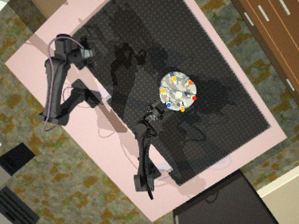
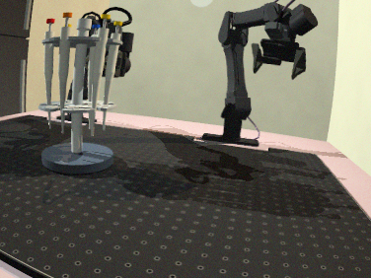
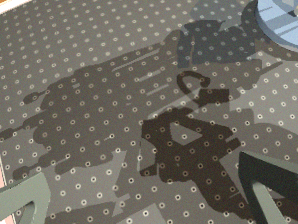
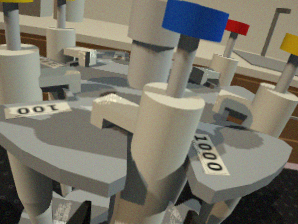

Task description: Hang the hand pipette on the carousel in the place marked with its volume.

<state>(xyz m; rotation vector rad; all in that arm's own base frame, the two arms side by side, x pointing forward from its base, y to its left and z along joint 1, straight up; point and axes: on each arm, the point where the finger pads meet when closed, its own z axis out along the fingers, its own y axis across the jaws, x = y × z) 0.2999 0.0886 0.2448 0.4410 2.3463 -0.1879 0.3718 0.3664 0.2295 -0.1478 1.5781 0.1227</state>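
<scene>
Right now the pipette is 10 mm ahead of my right hand, 10 mm to the left of it and 20 mm below it.
</scene>
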